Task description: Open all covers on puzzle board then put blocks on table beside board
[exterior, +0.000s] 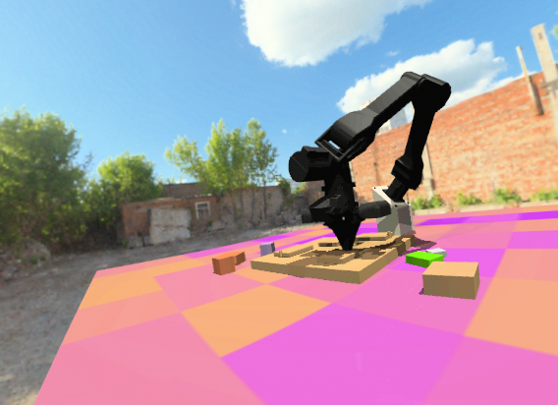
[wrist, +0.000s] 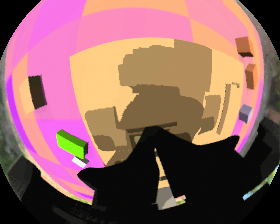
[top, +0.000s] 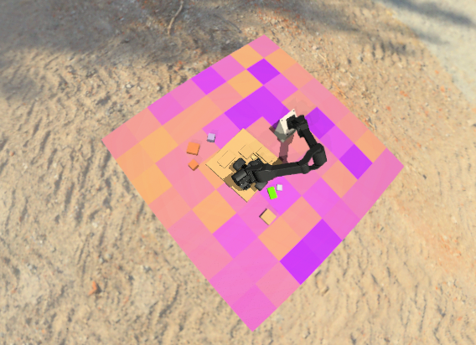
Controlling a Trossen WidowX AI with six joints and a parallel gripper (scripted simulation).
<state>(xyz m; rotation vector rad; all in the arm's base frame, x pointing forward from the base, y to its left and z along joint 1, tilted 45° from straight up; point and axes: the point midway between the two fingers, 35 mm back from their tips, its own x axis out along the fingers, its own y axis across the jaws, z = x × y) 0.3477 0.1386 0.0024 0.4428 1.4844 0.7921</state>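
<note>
My gripper tip is 5 cm past the tan puzzle board and 8 cm to the left of it. Also, from my gripper tip: green block 6 cm behind, 13 cm to the left, 2 cm below; greyish-purple block 3 cm ahead, 30 cm to the right, 1 cm below; tan block 4 cm ahead, 22 cm to the left, 1 cm below.
</note>
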